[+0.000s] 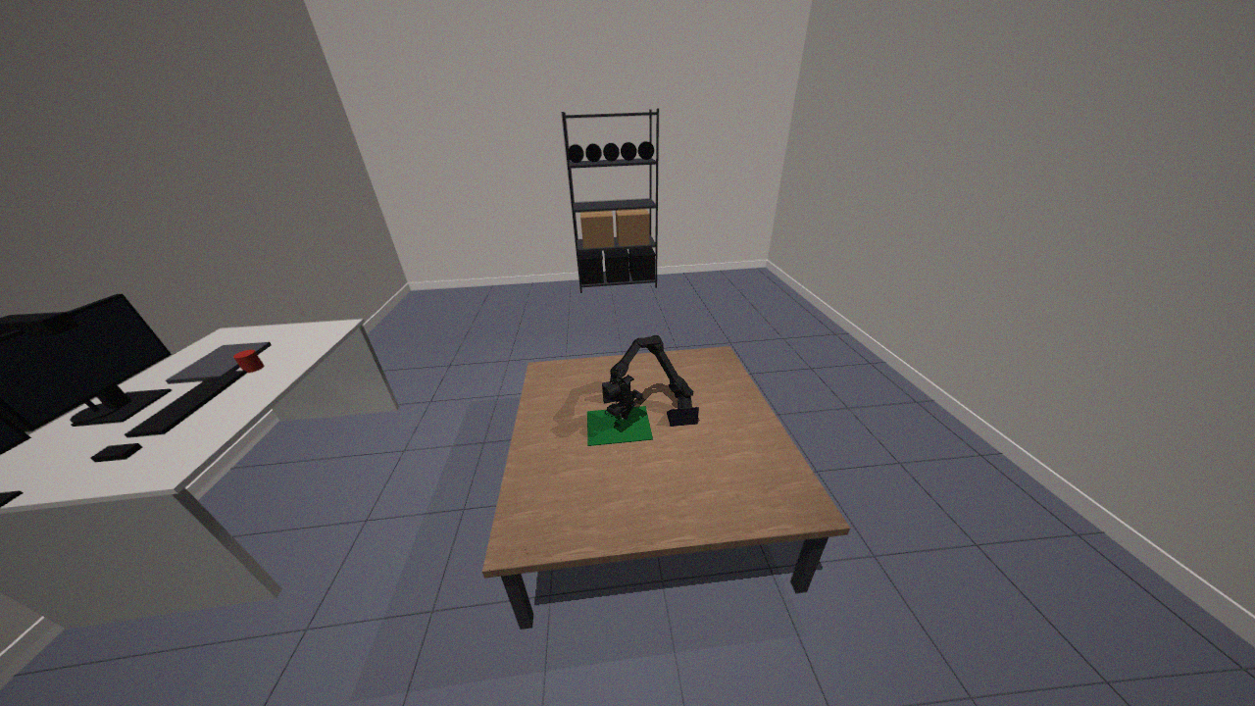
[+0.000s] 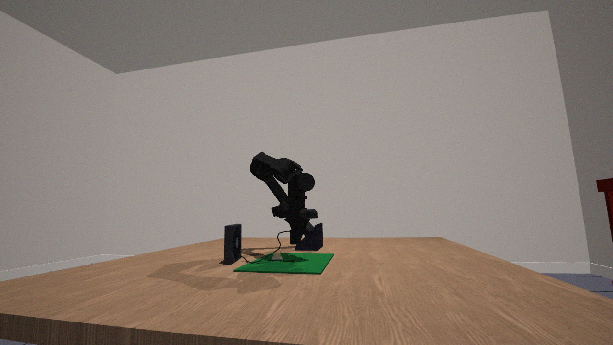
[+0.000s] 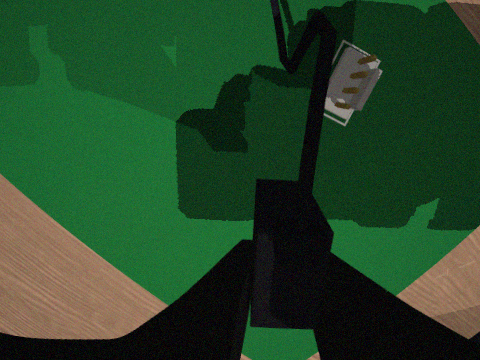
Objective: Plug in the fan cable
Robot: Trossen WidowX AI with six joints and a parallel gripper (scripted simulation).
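The four-pin header is 7 cm to the right of my gripper tip, 6 cm below it and 2 cm ahead of it. Also, from my gripper tip: black fan (20 cm to the right, 6 cm ahead, 1 cm below); black fan plug (1 cm to the right, 1 cm ahead, 1 cm above); green board (8 cm below, 4 cm ahead, 1 cm to the right).
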